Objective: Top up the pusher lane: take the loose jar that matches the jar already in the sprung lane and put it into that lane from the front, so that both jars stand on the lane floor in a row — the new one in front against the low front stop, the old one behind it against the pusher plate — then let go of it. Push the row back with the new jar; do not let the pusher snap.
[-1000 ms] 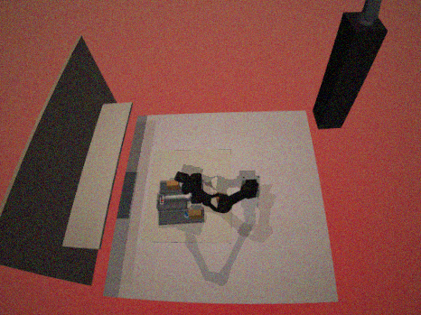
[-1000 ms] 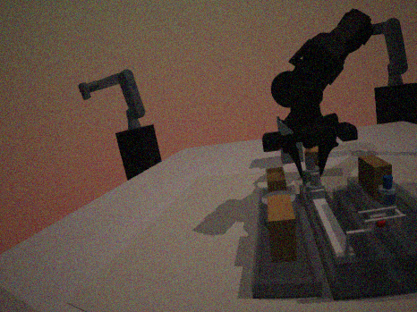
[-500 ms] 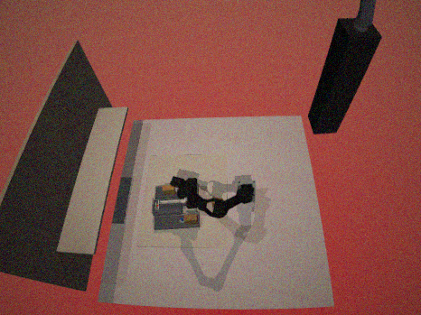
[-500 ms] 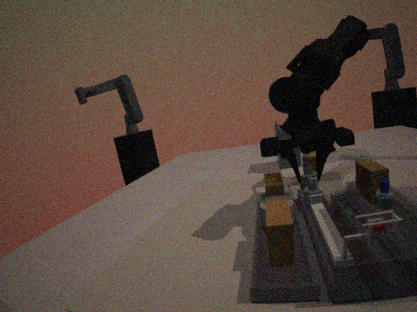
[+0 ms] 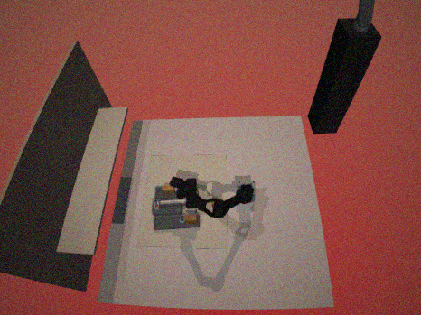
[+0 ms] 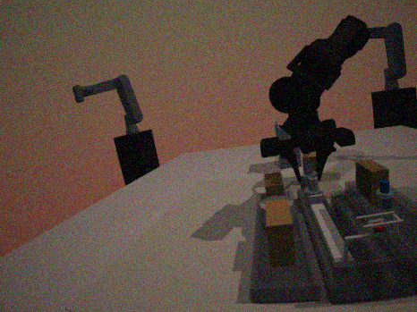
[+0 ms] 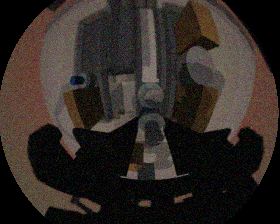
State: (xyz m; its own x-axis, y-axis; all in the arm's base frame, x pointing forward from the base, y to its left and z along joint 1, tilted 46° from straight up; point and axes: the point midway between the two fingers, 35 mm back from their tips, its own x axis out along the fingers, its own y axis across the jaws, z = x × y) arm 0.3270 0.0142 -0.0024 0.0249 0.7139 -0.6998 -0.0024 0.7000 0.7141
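My gripper tip is now 140 mm past the box, 30 mm to the right of it and 20 mm above it. The rest, counted from my gripper tip: grey rack (140 mm ahead, 30 mm to the left, 30 mm below); then white pusher piece (140 mm ahead, 30 mm to the left); then red piece (220 mm ahead, 40 mm to the left, 20 mm above).
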